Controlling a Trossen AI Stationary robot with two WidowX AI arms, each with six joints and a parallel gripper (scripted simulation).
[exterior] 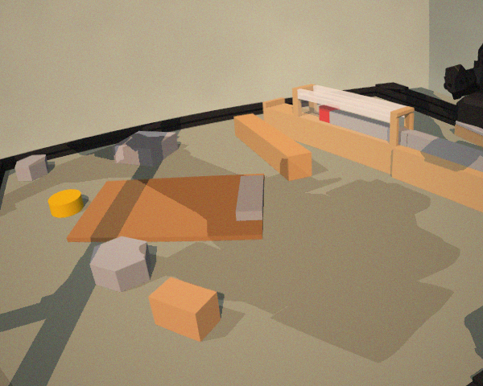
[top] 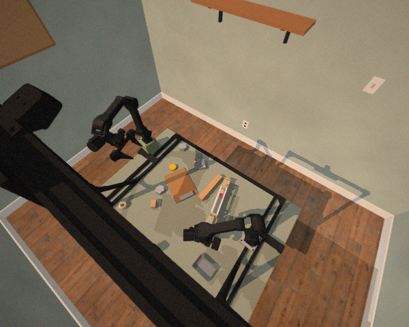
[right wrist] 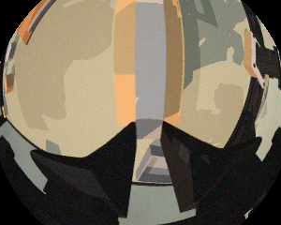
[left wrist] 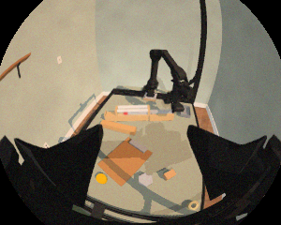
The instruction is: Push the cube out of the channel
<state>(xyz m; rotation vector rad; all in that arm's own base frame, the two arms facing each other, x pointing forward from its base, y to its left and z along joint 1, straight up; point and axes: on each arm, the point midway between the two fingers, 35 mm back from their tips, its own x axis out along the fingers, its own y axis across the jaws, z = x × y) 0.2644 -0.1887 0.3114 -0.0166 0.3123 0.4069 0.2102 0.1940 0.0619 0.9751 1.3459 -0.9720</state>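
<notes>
Right now my right hand is 28 cm short of the red cube, 11 cm to the right of it and 3 cm above it. Round my right hand: grey tray 9 cm behind, 10 cm to the right, 8 cm below; channel 24 cm ahead, 10 cm to the left, 3 cm below; tan bar 29 cm ahead, 22 cm to the left, 7 cm below.
</notes>
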